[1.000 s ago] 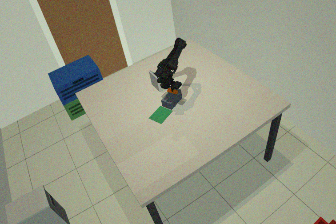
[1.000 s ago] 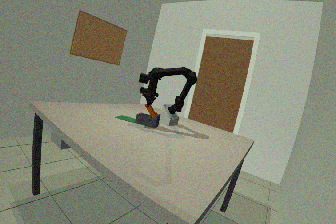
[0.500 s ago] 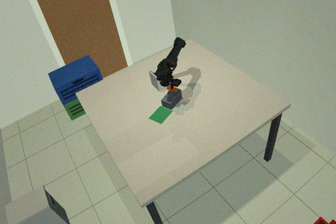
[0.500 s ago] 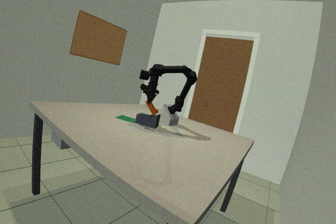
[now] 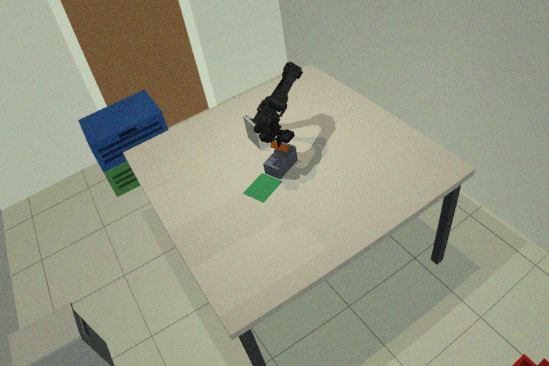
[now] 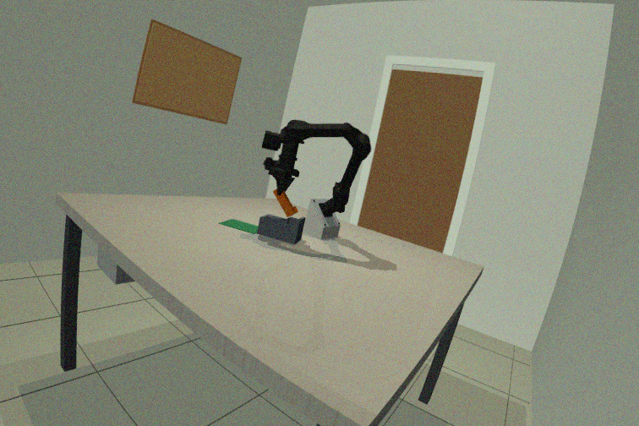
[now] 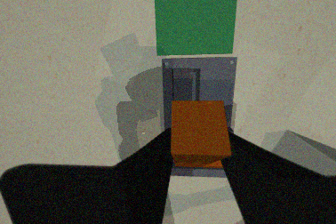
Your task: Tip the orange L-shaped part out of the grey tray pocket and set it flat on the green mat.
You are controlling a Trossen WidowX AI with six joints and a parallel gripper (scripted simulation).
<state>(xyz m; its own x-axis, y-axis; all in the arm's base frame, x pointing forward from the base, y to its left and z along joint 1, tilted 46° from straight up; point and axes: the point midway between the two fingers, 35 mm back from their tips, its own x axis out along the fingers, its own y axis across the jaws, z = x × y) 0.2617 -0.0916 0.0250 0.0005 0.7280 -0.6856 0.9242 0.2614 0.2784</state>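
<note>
Now: the green mat 4 cm ahead of my gripper tip, 13 cm to the right of it and 17 cm below it. Also, from my gripper tip: orange L-shaped part: 3 cm behind, 2 cm to the left, 3 cm below.
</note>
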